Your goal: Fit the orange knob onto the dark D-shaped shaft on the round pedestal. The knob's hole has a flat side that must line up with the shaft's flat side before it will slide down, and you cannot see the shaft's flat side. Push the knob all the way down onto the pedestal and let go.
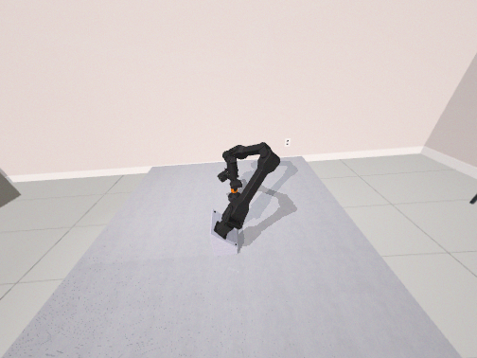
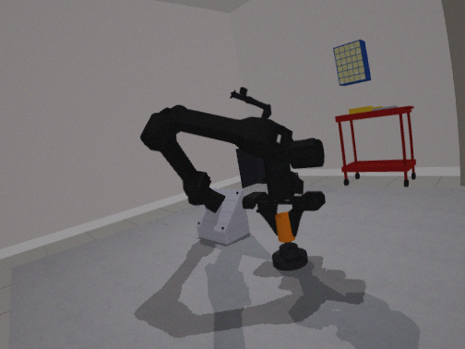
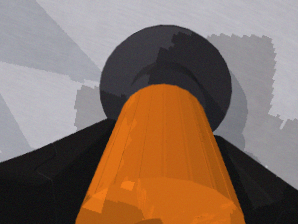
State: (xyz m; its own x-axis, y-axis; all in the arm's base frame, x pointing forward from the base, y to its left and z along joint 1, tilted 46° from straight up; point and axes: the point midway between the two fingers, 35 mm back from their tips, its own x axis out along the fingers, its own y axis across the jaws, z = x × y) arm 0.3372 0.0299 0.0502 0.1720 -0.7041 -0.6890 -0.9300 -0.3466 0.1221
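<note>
My gripper tip is 20 mm below the orange knob. Round my gripper tip: dark round pedestal 40 mm below.
</note>
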